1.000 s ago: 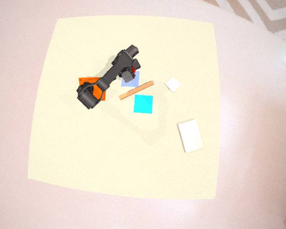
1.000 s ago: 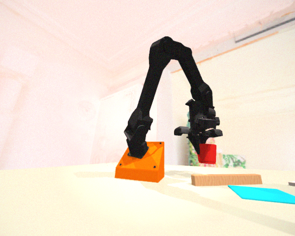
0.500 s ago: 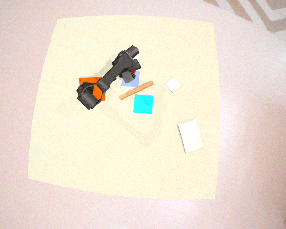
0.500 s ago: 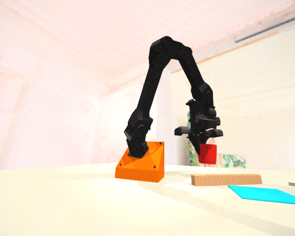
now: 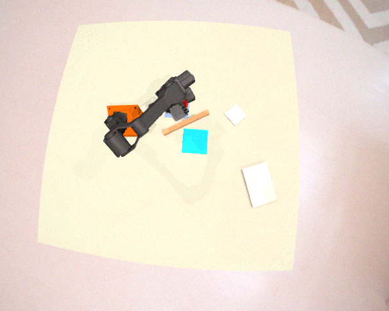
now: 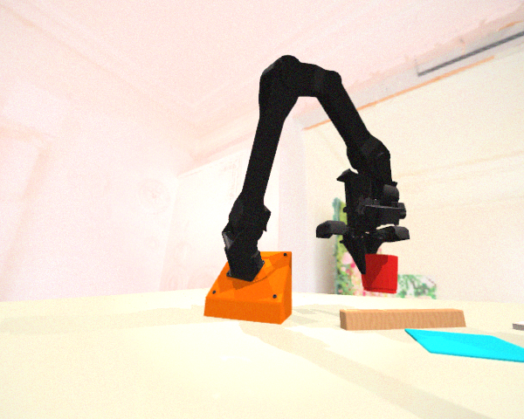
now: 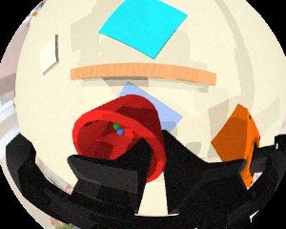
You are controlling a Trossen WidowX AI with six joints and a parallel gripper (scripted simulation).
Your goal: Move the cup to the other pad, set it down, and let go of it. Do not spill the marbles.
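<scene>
The cyan pad is 11 cm to the right of my gripper tip, 11 cm ahead of it and 9 cm below it. Round my gripper tip: wooden bar 8 cm below, 6 cm ahead, 3 cm to the right; then red cup 2 cm to the left, 2 cm ahead; then small white block 28 cm ahead, 8 cm below, 5 cm to the left.
</scene>
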